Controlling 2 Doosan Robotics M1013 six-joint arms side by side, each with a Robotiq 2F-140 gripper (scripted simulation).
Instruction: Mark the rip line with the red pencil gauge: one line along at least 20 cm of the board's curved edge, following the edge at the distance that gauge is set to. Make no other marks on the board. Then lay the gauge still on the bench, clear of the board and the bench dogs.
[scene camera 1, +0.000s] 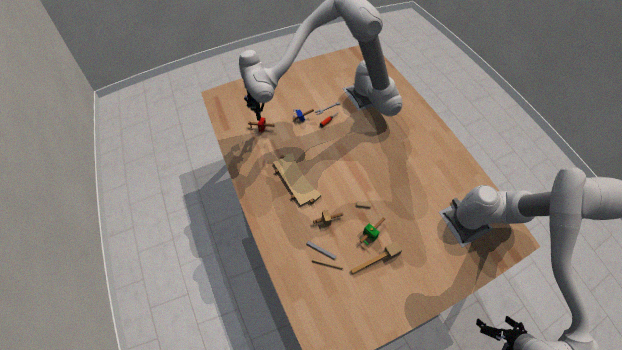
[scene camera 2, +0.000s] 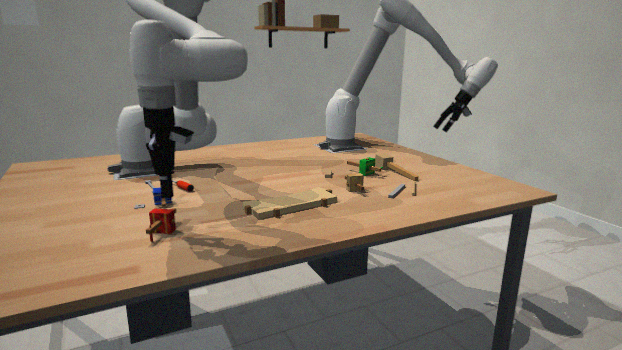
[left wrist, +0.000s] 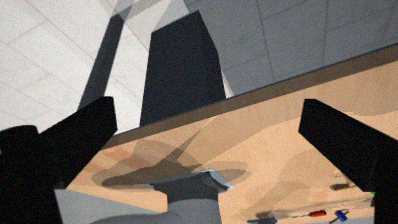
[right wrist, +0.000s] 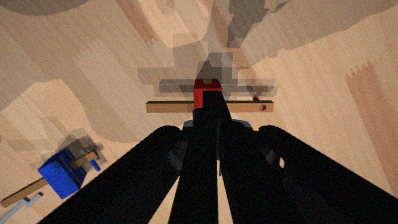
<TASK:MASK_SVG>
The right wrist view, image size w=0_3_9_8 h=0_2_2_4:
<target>my right gripper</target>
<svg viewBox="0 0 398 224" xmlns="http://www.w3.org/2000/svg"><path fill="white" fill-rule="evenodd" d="M37 223L148 224L179 177L168 224L219 224L217 160L220 160L219 176L222 174L233 224L398 224L398 199L279 127L265 125L259 127L259 131L254 131L249 122L232 119L221 91L203 91L203 108L193 110L193 120L185 121L182 130L170 125L157 128Z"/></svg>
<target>red pencil gauge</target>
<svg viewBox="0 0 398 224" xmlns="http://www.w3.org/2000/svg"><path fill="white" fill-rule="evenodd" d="M274 102L271 100L259 100L257 97L254 97L253 100L225 101L230 113L273 112ZM222 87L218 79L196 79L194 101L148 101L146 103L147 113L193 113L194 109L203 108L203 91L222 92Z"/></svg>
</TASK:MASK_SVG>
